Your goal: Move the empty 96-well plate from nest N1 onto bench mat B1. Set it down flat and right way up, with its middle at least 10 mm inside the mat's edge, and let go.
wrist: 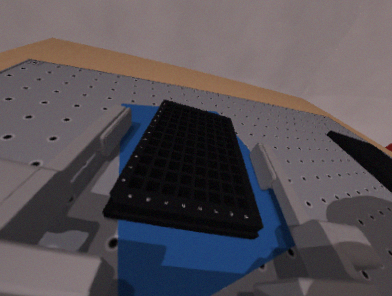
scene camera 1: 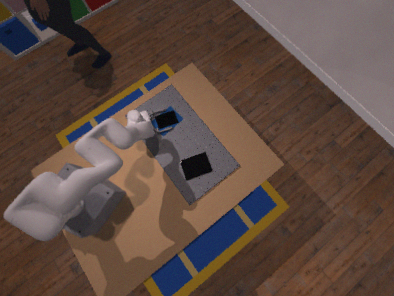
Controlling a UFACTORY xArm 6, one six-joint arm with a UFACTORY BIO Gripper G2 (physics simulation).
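Frame: origin at the arm's base, x right, y ahead, z up, level; millimetres.
Where they show: end effector, tool point: (wrist: 194, 148) (scene camera 1: 165, 119).
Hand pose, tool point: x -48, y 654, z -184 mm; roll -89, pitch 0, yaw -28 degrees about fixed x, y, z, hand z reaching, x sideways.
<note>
Things, the pixels of their top centre, and the offset from my tool point. Level surfaces: height alone.
- black 96-well plate, middle of its top: (wrist: 196, 140) (scene camera 1: 166, 118) dz +5, dx +2, dy +4 mm
- blue bench mat, its level: dz -9 mm
- black nest, middle of its top: (wrist: 390, 163) (scene camera 1: 195, 165) dz +3, dx +342, dy -88 mm
- grey perforated board, its level: dz -12 mm
- tan table top, its level: dz -24 mm
The black 96-well plate (scene camera 1: 166, 118) (wrist: 187, 165) lies flat on the blue bench mat (scene camera 1: 179, 118) (wrist: 190, 257), its wells facing up. Blue shows around it, and its middle is well inside the mat's edge. My gripper (scene camera 1: 169, 120) (wrist: 190, 148) is open. One finger stands on each long side of the plate, with a visible gap on both sides in the wrist view. The black nest (scene camera 1: 196, 166) (wrist: 367, 155) sits apart from the mat, at the right edge of the wrist view. My gripper's palm does not show in the wrist view.
The mat and nest are on a grey perforated board (scene camera 1: 205, 140) (wrist: 55, 105) on a tan table top (scene camera 1: 240, 135) (wrist: 125, 67). The arm reaches in from the left in the scene view. A person's legs (scene camera 1: 82, 37) show on the floor at the upper left.
</note>
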